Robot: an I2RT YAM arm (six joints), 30 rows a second.
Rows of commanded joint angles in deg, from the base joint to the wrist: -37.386 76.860 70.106 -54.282 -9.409 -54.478; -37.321 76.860 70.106 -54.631 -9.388 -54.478; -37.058 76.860 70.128 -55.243 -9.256 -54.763; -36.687 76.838 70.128 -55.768 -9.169 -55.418; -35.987 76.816 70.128 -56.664 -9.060 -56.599; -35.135 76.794 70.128 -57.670 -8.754 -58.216; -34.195 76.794 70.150 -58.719 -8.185 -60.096; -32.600 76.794 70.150 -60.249 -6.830 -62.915; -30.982 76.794 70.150 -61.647 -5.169 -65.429; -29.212 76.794 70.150 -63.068 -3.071 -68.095; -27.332 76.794 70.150 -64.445 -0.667 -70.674; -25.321 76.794 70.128 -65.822 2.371 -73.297; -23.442 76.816 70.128 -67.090 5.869 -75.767; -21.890 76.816 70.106 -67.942 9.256 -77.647; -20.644 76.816 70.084 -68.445 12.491 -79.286
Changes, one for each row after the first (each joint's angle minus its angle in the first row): 0.065 0.000 0.000 -0.349 0.021 0.000; 0.328 0.000 0.022 -0.961 0.153 -0.285; 0.699 -0.022 0.022 -1.486 0.240 -0.940; 1.399 -0.044 0.022 -2.382 0.349 -2.121; 2.251 -0.066 0.022 -3.388 0.655 -3.738; 3.191 -0.066 0.044 -4.437 1.224 -5.618; 4.786 -0.066 0.044 -5.967 2.579 -8.437; 6.404 -0.066 0.044 -7.365 4.240 -10.951; 8.174 -0.066 0.044 -8.786 6.338 -13.617; 10.054 -0.066 0.044 -10.163 8.742 -16.196; 12.065 -0.066 0.022 -11.540 11.780 -18.819; 13.944 -0.044 0.022 -12.808 15.278 -21.289; 15.496 -0.044 0.000 -13.660 18.665 -23.169; 16.742 -0.044 -0.022 -14.163 21.900 -24.808
